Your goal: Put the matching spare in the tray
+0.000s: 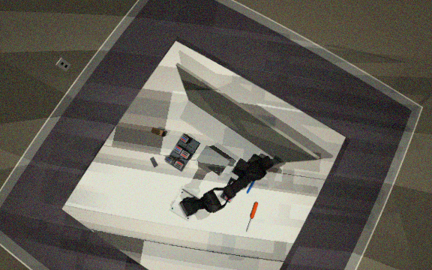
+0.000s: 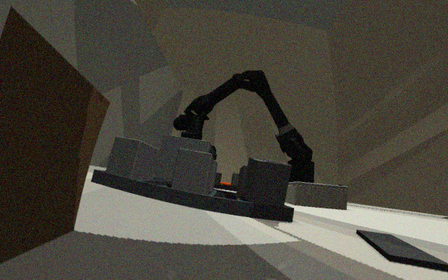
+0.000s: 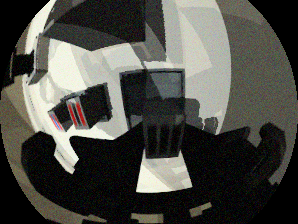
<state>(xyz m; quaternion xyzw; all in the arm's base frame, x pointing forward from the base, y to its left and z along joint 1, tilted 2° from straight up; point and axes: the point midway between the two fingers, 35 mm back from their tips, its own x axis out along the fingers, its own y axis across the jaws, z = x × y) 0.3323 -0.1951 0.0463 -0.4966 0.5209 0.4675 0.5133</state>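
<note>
Now: the grey square tray 4 cm below my gripper tip. Also, from my gripper tip: blue pen (5 cm behind, 7 cm to the right, 4 cm below); dark panel (18 cm ahead, 18 cm to the left, 18 cm above); brown block (7 cm behind, 58 cm to the left, 2 cm below).
</note>
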